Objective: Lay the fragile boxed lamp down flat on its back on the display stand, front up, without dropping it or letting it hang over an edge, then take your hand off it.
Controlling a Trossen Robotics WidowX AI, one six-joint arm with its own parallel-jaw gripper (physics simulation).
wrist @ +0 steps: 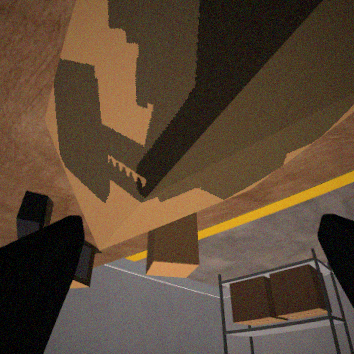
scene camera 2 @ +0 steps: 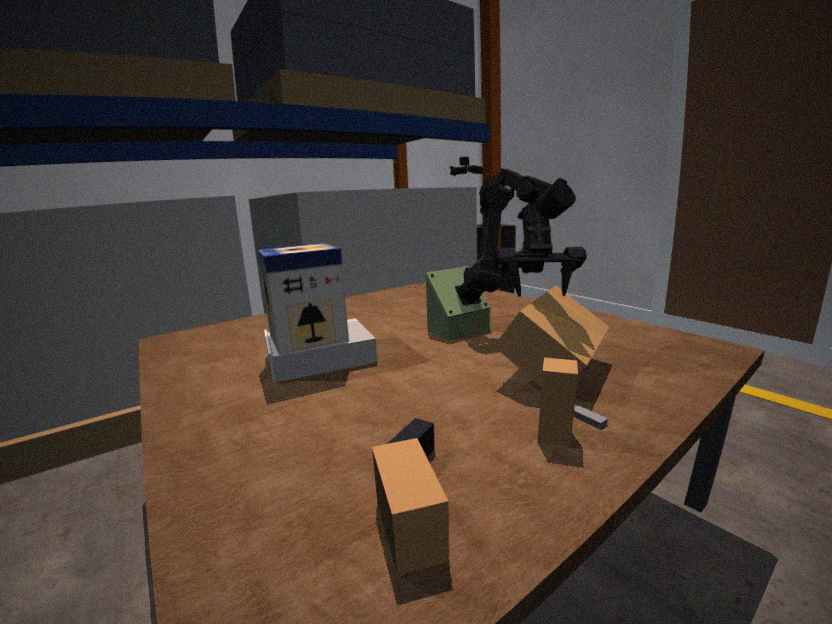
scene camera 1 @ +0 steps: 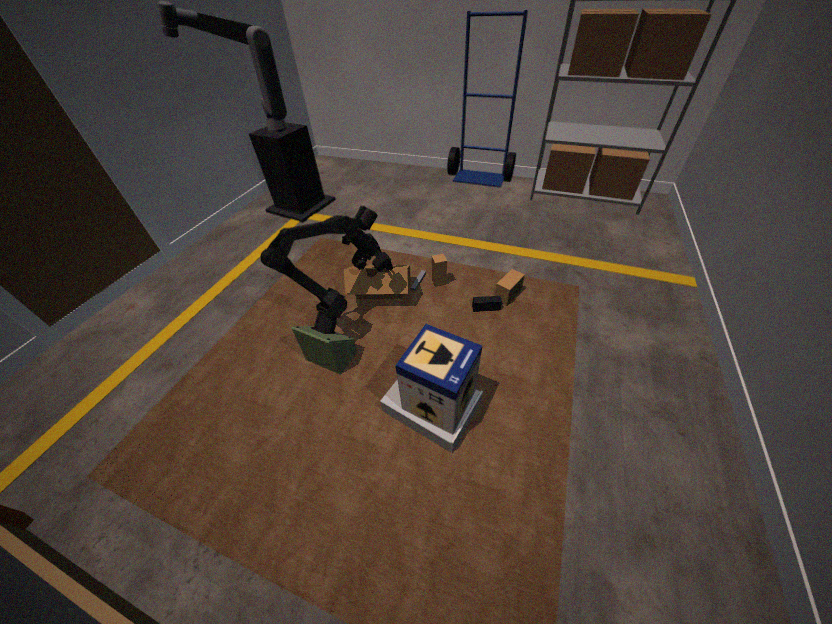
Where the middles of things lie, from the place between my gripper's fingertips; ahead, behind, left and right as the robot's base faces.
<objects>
Now: hand 38 cm short of the black block (scene camera 2: 423,430), 12 cm to the right of it and 16 cm above it. From my hand the other things lie so: stand (scene camera 2: 361,349): 39 cm ahead, 38 cm to the right, 15 cm below.
</objects>
